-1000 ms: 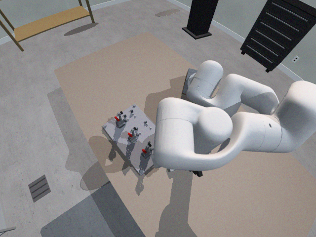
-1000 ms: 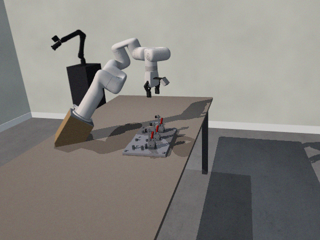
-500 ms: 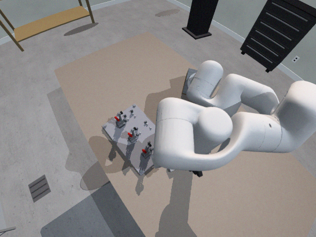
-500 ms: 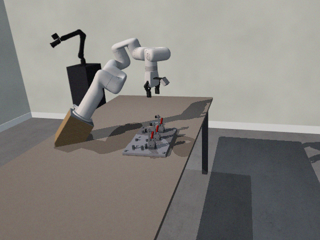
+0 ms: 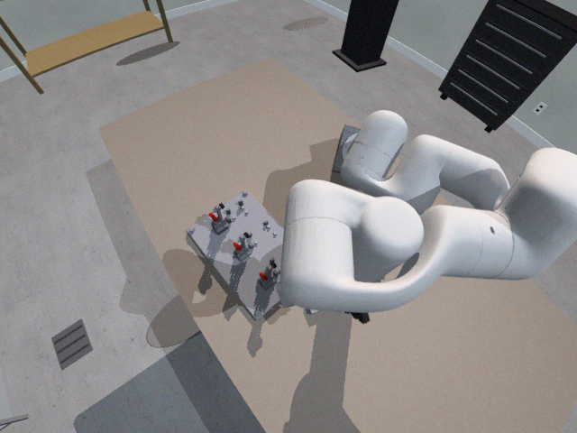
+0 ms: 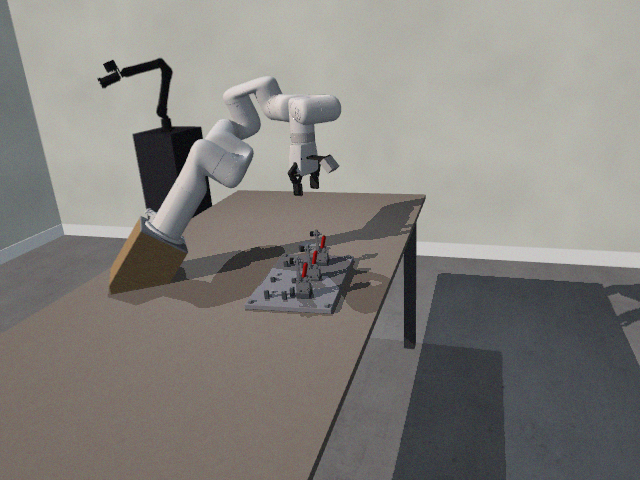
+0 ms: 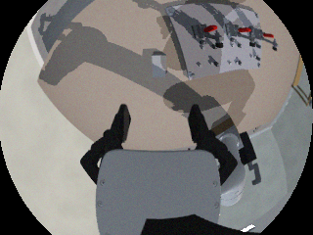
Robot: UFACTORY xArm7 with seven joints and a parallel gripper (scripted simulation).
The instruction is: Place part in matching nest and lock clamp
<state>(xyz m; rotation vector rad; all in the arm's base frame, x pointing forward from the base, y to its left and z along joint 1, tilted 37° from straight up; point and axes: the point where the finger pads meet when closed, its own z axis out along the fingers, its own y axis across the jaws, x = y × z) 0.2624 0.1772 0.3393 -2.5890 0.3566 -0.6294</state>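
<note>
The grey block part is 20 cm below my hand. From my hand the other things lie so: grey fixture plate: 9 cm ahead, 24 cm to the right, 20 cm below.
</note>
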